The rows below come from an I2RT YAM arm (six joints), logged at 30 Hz.
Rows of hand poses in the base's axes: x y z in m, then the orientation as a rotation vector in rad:
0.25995, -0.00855, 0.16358, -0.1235, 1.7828, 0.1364
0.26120, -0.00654, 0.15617, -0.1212, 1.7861, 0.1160
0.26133, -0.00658, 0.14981, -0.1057, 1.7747, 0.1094
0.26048, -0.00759, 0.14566, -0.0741, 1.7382, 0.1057
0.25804, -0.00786, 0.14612, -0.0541, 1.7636, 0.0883
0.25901, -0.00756, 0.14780, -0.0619, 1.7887, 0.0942
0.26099, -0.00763, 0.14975, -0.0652, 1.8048, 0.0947
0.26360, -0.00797, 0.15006, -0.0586, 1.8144, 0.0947
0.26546, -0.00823, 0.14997, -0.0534, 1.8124, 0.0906
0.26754, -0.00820, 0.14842, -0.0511, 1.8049, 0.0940
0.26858, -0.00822, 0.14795, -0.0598, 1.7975, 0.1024
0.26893, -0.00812, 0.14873, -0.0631, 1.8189, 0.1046
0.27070, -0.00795, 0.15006, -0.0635, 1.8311, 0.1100
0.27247, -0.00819, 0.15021, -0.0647, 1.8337, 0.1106
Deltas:
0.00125, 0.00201, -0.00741, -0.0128, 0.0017, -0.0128
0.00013, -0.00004, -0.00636, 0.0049, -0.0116, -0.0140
-0.00085, -0.00101, -0.00415, 0.0175, -0.0360, -0.0231
-0.00244, -0.00027, 0.00046, -0.0018, 0.0249, -0.0233
0.00097, 0.00030, 0.00168, -0.0015, 0.0252, 0.0086
0.00198, -0.00007, 0.00195, -0.0023, 0.0160, 0.0025
0.00261, -0.00034, 0.00031, 0.0030, 0.0097, -0.0045
0.00186, -0.00026, -0.00009, 0.0001, -0.0021, -0.0058
0.00208, 0.00003, -0.00155, 0.0039, -0.0073, 0.0002
0.00104, -0.00002, -0.00047, 0.0014, -0.0072, 0.0104
0.00035, 0.00010, 0.00078, -0.0014, 0.0214, 0.0035
0.00177, 0.00017, 0.00133, 0.0028, 0.0124, 0.0032
0.00177, -0.00024, 0.00015, -0.0004, 0.0026, 0.0012

